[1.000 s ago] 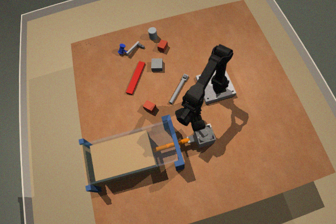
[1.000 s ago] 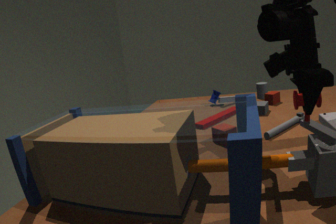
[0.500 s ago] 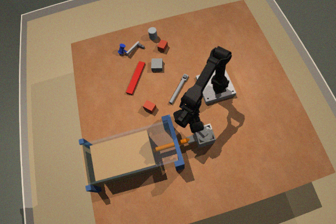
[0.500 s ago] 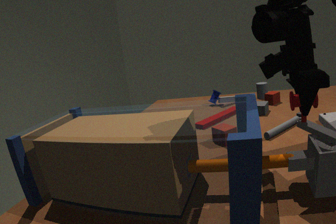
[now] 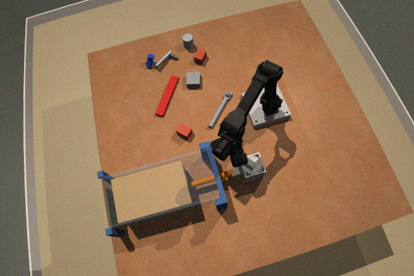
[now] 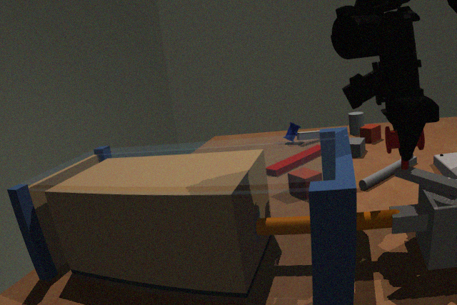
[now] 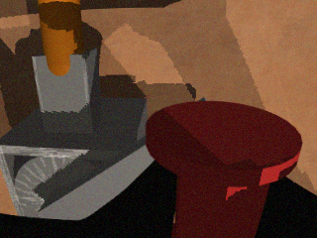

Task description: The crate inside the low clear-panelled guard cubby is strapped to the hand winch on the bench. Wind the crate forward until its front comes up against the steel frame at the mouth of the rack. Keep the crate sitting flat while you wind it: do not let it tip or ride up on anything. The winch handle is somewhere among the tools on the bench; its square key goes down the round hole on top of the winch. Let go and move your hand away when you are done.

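My gripper tip is 2 cm past the winch handle, 3 cm to the right of it and 1 cm above it. Also, from my gripper tip: red knob (2 cm above); grey winch (8 cm behind, 7 cm to the left, 9 cm below); blue frame (10 cm ahead, 8 cm to the left, 1 cm below).
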